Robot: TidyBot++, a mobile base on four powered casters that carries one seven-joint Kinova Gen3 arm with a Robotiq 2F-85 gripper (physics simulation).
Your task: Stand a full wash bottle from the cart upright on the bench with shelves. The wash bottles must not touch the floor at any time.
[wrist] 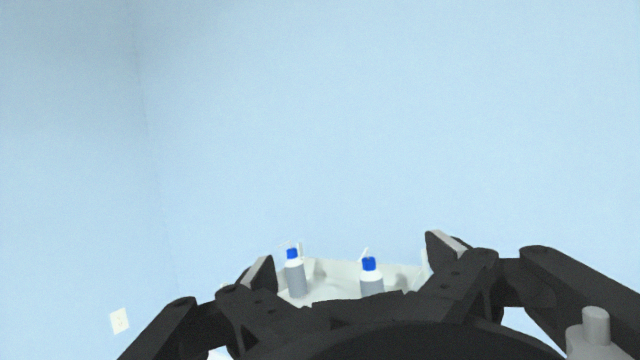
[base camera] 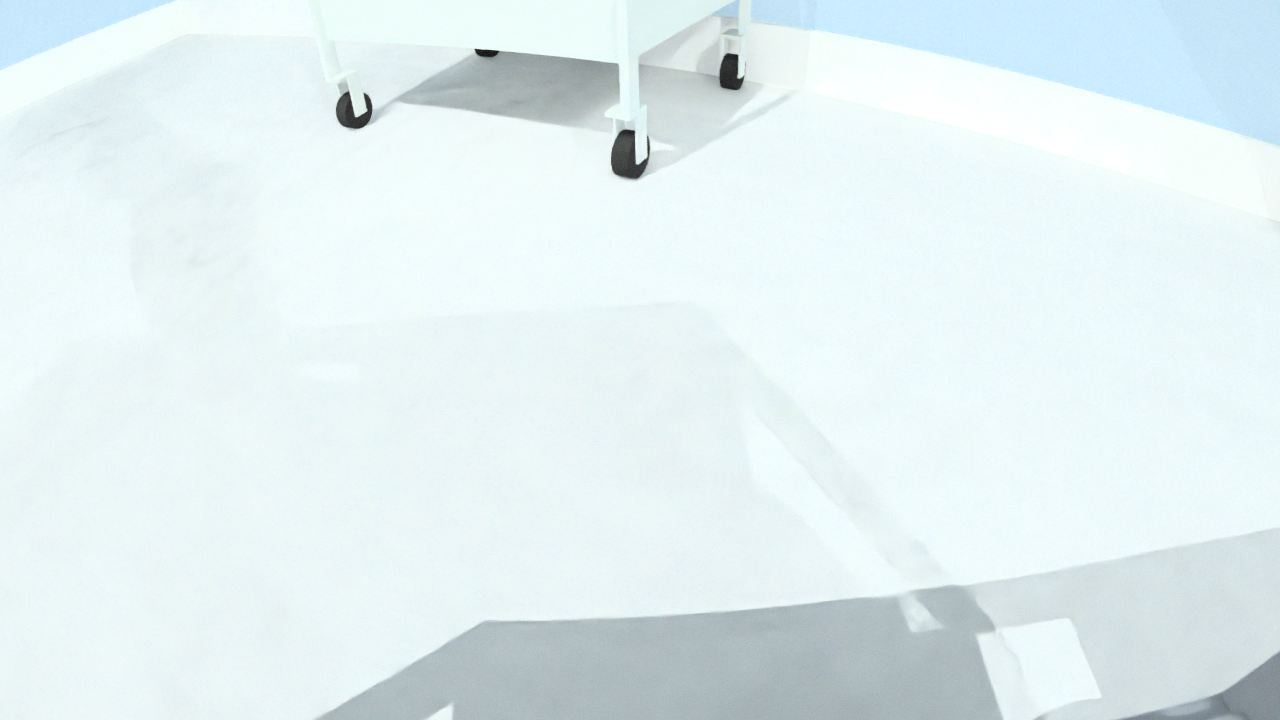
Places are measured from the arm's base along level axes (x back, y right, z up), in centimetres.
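Where they show: gripper, between the fingertips: (wrist: 350, 259).
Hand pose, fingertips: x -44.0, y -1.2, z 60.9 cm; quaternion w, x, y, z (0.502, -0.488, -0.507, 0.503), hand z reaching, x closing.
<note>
Things, the pixels of their top centre, and the offset from my fingertips. Level surfaces: height alone.
- left bottle, centre of its top: (wrist: 287, 240) dx -67.4, dy -19.1, dz -16.9 cm
- right bottle, centre of its top: (wrist: 364, 248) dx -50.6, dy +3.4, dz -16.9 cm
- pale floor, height of its surface: dz -100.6 cm
- wall socket, centre of its top: (wrist: 117, 310) dx -110.4, dy -124.6, dz -54.9 cm
Two wash bottles with blue caps, white shoulders and grey lower bodies stand upright on the cart's top tray. In the wrist view the left bottle (wrist: 296, 280) shows beside the left finger, and the right bottle (wrist: 371, 285) has its base hidden by the gripper. Both look grey up to the shoulder. The pale cart (base camera: 483, 25) (wrist: 340, 267) shows its lower part at the top of the base view. My gripper (wrist: 350, 259) is open and empty; the bottles appear between its fingers but lie well beyond them. The bench with shelves does not show.
The cart's black wheels (base camera: 630, 154) stand on the pale floor (base camera: 537, 241), near the white skirting (base camera: 984, 102). Blue walls (wrist: 350, 125) meet in a corner behind. A wall socket (wrist: 119, 321) is at the lower left. Shadows fall across the near floor.
</note>
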